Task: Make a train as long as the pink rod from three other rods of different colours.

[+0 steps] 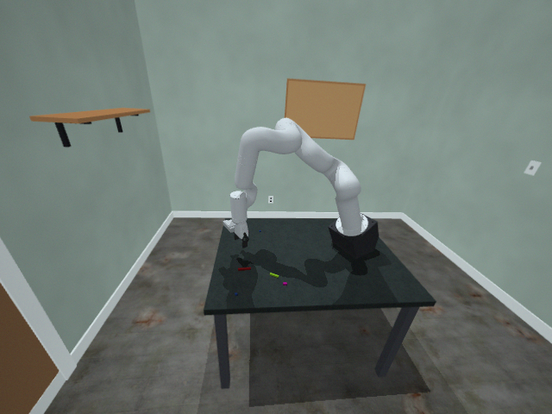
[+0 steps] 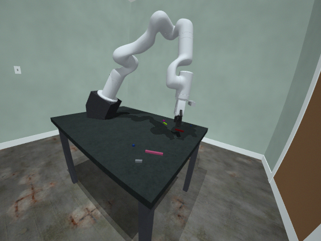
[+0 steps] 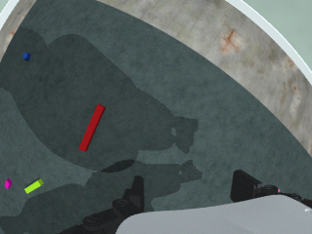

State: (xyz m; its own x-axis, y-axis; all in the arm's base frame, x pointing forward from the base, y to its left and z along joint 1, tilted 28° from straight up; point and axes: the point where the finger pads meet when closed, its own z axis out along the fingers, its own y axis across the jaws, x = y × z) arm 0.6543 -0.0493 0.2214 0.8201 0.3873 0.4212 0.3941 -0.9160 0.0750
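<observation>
The grey rod lies 340 mm to the right of my hand, 100 mm below it and 40 mm behind it. From my hand the other things lie so: red rod: 120 mm to the left, 100 mm below, 10 mm behind; pink rod: 240 mm to the right, 100 mm below, 20 mm behind; lime rod: 190 mm to the left, 170 mm behind, 100 mm below.
</observation>
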